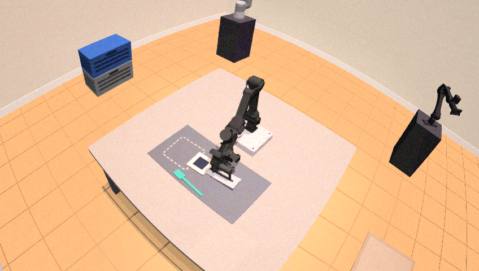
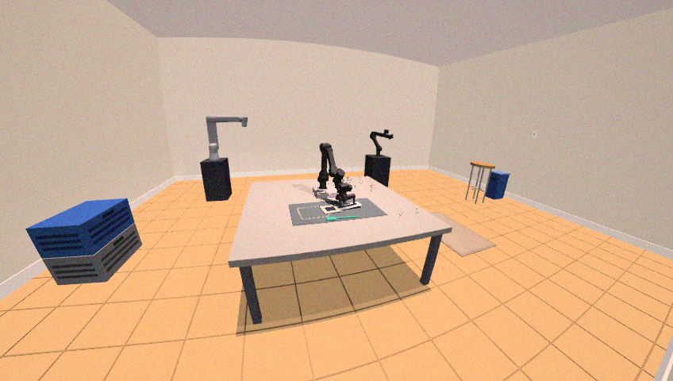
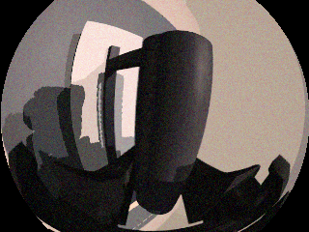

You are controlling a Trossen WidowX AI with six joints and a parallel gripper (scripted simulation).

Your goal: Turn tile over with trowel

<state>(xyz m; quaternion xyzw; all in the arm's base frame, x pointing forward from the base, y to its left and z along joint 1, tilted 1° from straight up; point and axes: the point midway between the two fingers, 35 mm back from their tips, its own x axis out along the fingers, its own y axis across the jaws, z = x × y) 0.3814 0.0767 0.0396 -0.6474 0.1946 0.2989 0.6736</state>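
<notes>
Right now the grey mat is 80 mm below my gripper tip, 70 mm to the right of it and 10 mm behind it. Also, from my gripper tip: teal trowel: 130 mm ahead, 90 mm to the right, 50 mm below; tile: 110 mm to the right, 50 mm below, 10 mm behind.
</notes>
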